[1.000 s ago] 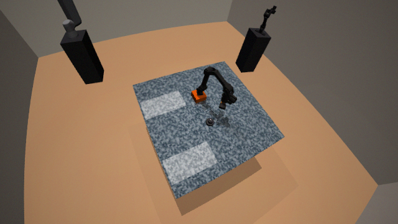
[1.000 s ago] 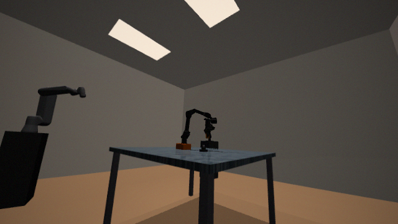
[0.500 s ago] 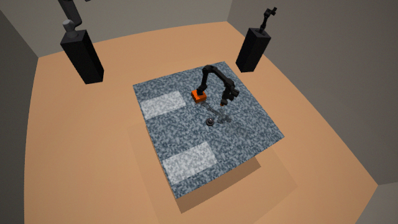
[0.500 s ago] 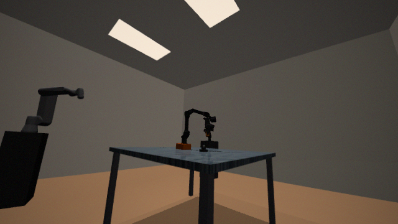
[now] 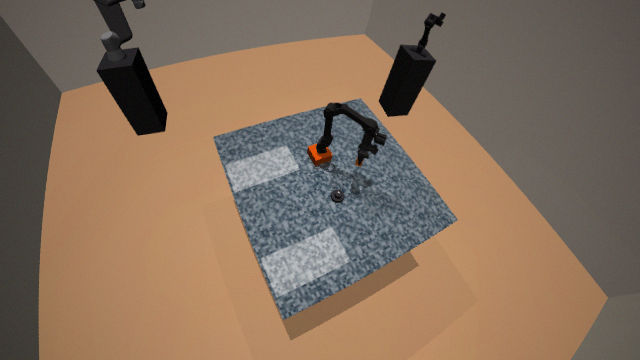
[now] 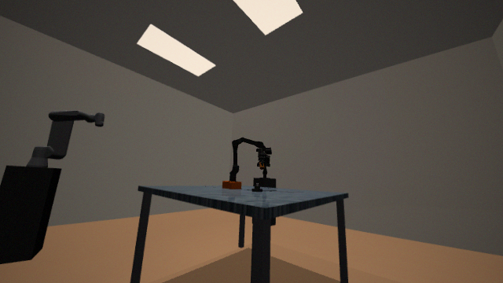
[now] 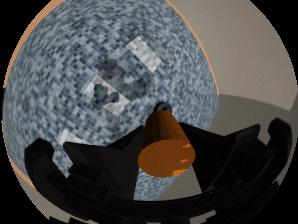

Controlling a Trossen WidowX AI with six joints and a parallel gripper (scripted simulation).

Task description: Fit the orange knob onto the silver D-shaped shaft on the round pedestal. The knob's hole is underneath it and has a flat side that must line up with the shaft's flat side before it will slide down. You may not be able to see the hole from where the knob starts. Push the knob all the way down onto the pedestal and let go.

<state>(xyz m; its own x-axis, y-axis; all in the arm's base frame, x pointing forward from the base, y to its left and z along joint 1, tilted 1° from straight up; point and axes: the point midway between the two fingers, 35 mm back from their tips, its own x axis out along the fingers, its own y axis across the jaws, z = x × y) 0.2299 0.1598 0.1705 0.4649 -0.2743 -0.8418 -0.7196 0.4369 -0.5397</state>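
My gripper tip is 30 mm below the orange knob, 20 mm past it and 10 mm to the right of it. The rest, counted from my gripper tip: round pedestal 170 mm below, 130 mm to the right, 90 mm ahead.
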